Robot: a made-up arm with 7 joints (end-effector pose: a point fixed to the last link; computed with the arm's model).
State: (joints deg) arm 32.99 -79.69 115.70 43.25 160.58 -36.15 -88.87
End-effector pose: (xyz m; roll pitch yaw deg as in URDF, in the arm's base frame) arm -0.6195 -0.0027 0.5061 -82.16 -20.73 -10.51
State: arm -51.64 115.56 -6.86 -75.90 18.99 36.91 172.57
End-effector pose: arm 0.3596 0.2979 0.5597 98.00 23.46 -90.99
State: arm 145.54 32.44 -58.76 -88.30 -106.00 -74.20 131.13
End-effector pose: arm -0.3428 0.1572 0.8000 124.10 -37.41 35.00
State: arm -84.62 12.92 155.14 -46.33 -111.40 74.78 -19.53
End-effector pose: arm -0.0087 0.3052 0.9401 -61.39 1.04 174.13
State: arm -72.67 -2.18 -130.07 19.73 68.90 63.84 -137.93
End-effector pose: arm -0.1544 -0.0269 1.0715 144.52 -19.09 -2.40
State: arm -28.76 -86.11 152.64 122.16 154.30 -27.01 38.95
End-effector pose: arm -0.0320 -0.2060 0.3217 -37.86 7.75 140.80
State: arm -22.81 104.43 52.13 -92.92 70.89 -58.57 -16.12
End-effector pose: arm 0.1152 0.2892 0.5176 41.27 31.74 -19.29
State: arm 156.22 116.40 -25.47 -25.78 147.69 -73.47 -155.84
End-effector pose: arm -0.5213 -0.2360 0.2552 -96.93 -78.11 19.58
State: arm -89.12 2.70 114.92 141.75 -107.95 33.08 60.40
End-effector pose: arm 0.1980 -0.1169 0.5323 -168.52 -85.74 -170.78
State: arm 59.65 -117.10 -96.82 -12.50 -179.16 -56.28 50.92
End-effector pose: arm -0.3055 0.4820 0.2536 -86.83 -46.51 -165.76
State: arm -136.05 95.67 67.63 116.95 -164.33 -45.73 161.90
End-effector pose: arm 0.1260 0.2050 0.4128 5.26 60.23 153.99
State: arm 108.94 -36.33 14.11 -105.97 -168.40 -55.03 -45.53
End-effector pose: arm 0.1350 0.3883 0.5956 -116.81 -34.72 -149.64
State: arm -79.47 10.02 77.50 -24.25 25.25 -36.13 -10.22
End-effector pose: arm -0.1704 0.0719 1.0547 109.47 39.22 41.76
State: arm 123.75 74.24 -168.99 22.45 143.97 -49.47 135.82
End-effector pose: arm -0.3103 -0.4095 0.8240 -148.31 45.15 -116.61
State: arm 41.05 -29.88 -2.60 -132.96 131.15 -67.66 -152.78
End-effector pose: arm -0.2516 0.1861 0.5130 87.37 -3.10 -32.41
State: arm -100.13 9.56 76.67 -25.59 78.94 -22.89 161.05
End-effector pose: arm -0.1566 0.0540 1.1010 -123.48 24.38 -84.70
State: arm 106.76 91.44 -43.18 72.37 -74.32 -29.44 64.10
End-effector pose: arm -0.0337 -0.4370 0.1792 -7.15 -60.75 -46.01
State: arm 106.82 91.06 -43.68 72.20 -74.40 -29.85 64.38
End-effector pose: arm -0.0335 -0.4403 0.1834 -8.02 -61.03 -45.39
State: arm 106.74 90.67 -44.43 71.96 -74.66 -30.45 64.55
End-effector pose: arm -0.0315 -0.4439 0.1884 -8.57 -61.41 -45.26
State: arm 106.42 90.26 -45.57 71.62 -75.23 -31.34 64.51
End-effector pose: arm -0.0267 -0.4481 0.1945 -8.48 -61.97 -46.04
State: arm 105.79 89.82 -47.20 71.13 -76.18 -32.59 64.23
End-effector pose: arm -0.0183 -0.4529 0.2022 -7.49 -62.74 -48.00
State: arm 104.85 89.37 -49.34 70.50 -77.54 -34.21 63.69
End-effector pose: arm -0.0061 -0.4577 0.2115 -5.21 -63.64 -51.52
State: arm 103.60 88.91 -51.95 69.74 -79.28 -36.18 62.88
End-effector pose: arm 0.0098 -0.4621 0.2223 -1.34 -64.50 -56.80
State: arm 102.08 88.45 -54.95 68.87 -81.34 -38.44 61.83
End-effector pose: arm 0.0290 -0.4655 0.2346 4.23 -65.05 -63.84
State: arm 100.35 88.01 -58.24 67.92 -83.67 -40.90 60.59
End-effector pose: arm 0.0505 -0.4673 0.2478 11.27 -64.96 -72.29
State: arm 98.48 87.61 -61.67 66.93 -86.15 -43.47 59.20
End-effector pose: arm 0.0735 -0.4670 0.2616 18.85 -63.99 -81.12
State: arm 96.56 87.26 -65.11 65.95 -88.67 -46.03 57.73
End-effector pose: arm 0.0967 -0.4647 0.2756 25.92 -62.12 -89.21
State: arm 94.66 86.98 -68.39 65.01 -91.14 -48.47 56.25
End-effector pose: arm 0.1191 -0.4605 0.2889 31.71 -59.51 -95.75
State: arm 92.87 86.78 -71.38 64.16 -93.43 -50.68 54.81
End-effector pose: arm 0.1396 -0.4550 0.3010 36.01 -56.53 -100.56
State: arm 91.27 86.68 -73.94 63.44 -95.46 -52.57 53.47
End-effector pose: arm 0.1572 -0.4486 0.3111 38.97 -53.48 -103.83
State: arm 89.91 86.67 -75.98 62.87 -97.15 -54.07 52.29
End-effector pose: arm 0.1716 -0.4423 0.3189 40.86 -50.71 -105.90
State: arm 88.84 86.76 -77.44 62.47 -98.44 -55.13 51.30
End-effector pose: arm 0.1825 -0.4366 0.3239 41.99 -48.42 -107.14
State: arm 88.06 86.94 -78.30 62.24 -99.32 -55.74 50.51
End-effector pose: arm 0.1900 -0.4319 0.3259 42.54 -46.72 -107.80
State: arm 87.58 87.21 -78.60 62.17 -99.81 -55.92 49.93
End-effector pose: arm 0.1941 -0.4285 0.3251 42.71 -45.62 -108.09
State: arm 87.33 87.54 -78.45 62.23 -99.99 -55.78 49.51
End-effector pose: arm 0.1958 -0.4260 0.3220 42.59 -45.02 -108.11
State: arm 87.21 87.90 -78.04 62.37 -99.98 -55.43 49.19
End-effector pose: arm 0.1961 -0.4240 0.3177 42.34 -44.72 -108.00
